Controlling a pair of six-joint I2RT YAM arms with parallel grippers.
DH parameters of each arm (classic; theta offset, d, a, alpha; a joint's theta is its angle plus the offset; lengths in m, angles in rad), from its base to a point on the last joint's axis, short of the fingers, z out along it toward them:
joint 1: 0 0.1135 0.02 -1.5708
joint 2: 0 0 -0.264 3.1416
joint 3: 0.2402 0 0.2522 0
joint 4: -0.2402 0 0.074 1.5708
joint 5: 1.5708 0 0 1.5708
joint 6: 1.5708 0.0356 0 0
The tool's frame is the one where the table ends.
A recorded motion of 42 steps. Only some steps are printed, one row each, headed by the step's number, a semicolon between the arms.
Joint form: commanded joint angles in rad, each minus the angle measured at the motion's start. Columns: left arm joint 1, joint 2, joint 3, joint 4, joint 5, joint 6; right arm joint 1, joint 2, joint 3, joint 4, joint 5, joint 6.
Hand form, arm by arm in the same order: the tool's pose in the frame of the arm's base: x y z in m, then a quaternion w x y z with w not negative. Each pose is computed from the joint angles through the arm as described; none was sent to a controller.
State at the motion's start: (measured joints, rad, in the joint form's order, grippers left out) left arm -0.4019 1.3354 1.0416 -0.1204 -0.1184 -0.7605; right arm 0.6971 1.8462 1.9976 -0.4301 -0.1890 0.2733
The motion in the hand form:
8: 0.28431 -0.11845 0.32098 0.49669 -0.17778 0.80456 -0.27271; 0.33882 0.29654 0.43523 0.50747 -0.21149 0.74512 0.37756
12: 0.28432 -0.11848 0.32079 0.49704 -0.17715 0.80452 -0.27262; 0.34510 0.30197 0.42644 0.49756 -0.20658 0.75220 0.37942
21: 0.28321 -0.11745 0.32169 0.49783 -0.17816 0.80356 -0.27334; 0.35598 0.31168 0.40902 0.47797 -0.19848 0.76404 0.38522
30: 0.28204 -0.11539 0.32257 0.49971 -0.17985 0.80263 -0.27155; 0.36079 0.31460 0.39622 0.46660 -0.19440 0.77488 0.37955
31: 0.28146 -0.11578 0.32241 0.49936 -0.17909 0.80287 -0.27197; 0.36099 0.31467 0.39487 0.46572 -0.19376 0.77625 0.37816
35: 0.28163 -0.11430 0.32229 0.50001 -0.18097 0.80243 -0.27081; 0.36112 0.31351 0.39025 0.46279 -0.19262 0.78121 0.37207
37: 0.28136 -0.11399 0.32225 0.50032 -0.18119 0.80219 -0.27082; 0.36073 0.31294 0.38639 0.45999 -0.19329 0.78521 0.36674
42: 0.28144 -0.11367 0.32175 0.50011 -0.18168 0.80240 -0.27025; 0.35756 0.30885 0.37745 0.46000 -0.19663 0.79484 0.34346
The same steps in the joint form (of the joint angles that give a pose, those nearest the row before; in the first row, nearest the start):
8: -0.0061 -0.0177 0.0014 0.0266 0.0032 -0.0034; 0.0054 0.0742 0.0728 0.0743 -0.0203 0.0464
12: -0.0062 -0.0177 0.0004 0.0283 0.0034 -0.0021; 0.0054 0.1028 0.0835 0.0742 -0.0228 0.0624
21: -0.0045 -0.0238 -0.0016 0.0267 0.0040 -0.0035; 0.0054 0.1530 0.0961 0.0803 -0.0338 0.0933
30: 0.0000 -0.0315 -0.0045 0.0237 0.0019 -0.0019; 0.0039 0.1694 0.0807 0.0803 -0.0297 0.0998
31: -0.0020 -0.0330 -0.0061 0.0236 0.0019 -0.0019; 0.0039 0.1695 0.0768 0.0804 -0.0275 0.0999
35: 0.0027 -0.0345 -0.0077 0.0237 0.0019 -0.0019; 0.0024 0.1639 0.0561 0.0804 -0.0206 0.0965
37: 0.0033 -0.0361 -0.0093 0.0244 0.0019 -0.0019; 0.0023 0.1594 0.0395 0.0788 -0.0154 0.0913
42: 0.0044 -0.0361 -0.0108 0.0248 0.0018 -0.0019; 0.0023 0.1337 -0.0197 0.0788 0.0157 0.0620

